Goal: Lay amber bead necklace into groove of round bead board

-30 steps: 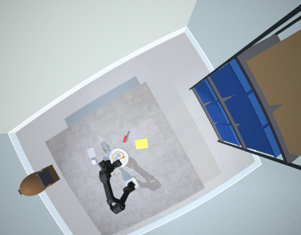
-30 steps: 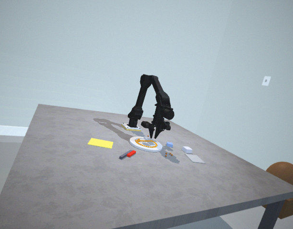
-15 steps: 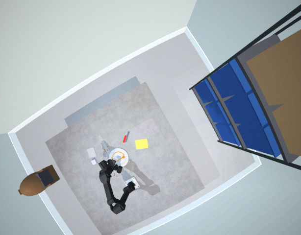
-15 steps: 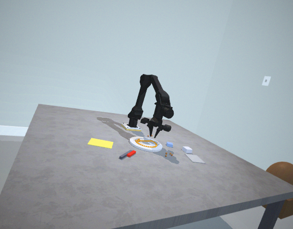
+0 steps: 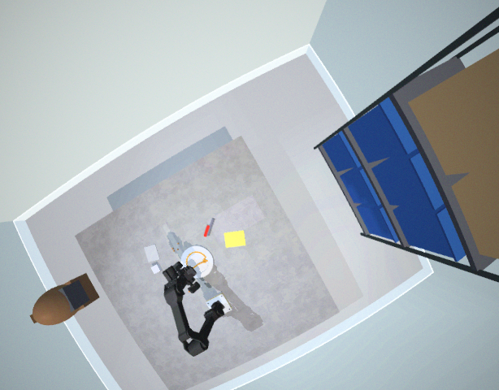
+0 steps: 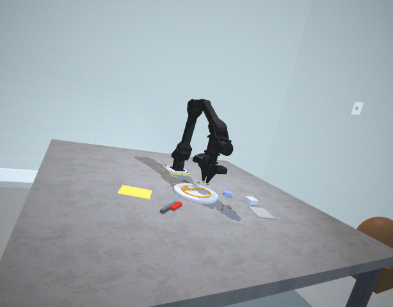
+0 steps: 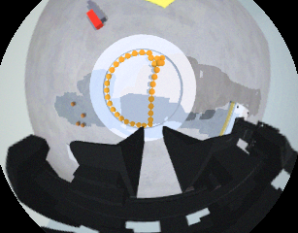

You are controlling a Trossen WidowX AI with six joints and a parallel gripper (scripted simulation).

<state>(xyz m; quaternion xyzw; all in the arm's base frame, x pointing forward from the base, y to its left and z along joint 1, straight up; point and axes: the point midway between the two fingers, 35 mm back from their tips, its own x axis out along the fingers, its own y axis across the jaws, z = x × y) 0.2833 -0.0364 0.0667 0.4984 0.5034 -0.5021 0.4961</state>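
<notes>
Right now the round white bead board is 50 mm to the right of my gripper tip, 40 mm below it and 10 mm ahead of it. The rest, counted from my gripper tip: white block 180 mm to the left, 150 mm ahead, 40 mm below; blue block 120 mm to the left, 50 mm ahead, 40 mm below; grey tool 240 mm to the right, 120 mm ahead, 40 mm below.
</notes>
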